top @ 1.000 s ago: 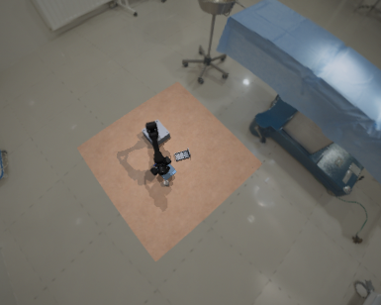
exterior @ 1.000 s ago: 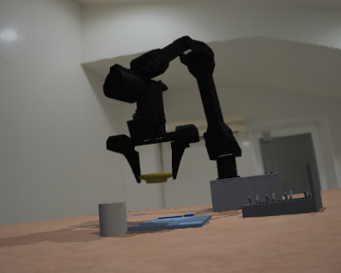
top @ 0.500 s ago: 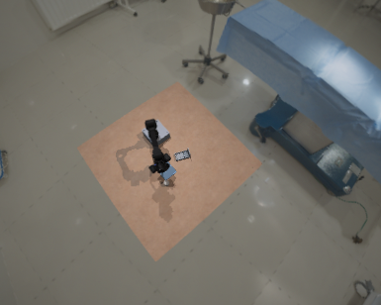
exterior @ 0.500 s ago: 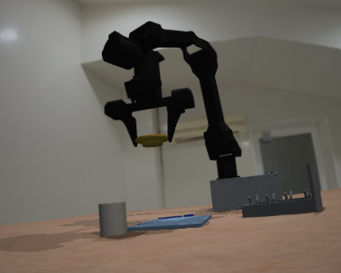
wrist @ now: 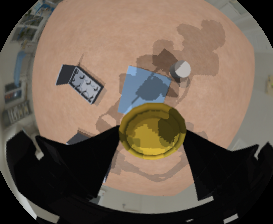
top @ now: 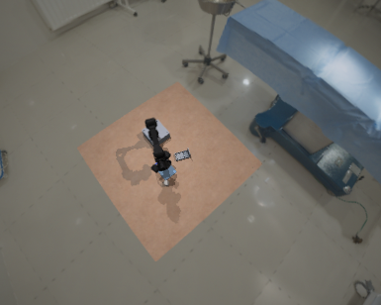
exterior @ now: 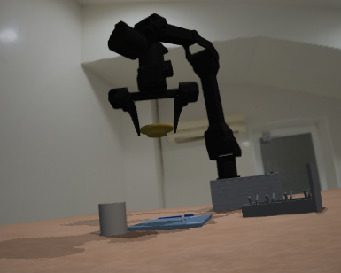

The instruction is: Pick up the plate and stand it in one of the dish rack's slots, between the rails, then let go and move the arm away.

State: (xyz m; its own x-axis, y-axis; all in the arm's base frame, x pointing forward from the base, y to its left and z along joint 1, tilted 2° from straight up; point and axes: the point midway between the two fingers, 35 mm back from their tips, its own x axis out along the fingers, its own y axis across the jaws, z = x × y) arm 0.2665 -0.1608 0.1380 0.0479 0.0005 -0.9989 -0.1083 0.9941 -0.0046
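Right now my gripper tip is 3 cm short of the dish rack, 22 cm to the right of it and 16 cm above it. The rest, counted from my gripper tip: cup 10 cm ahead, 7 cm to the right, 16 cm below; blue mat 1 cm ahead, 2 cm to the left, 18 cm below; yellow plate 1 cm above.
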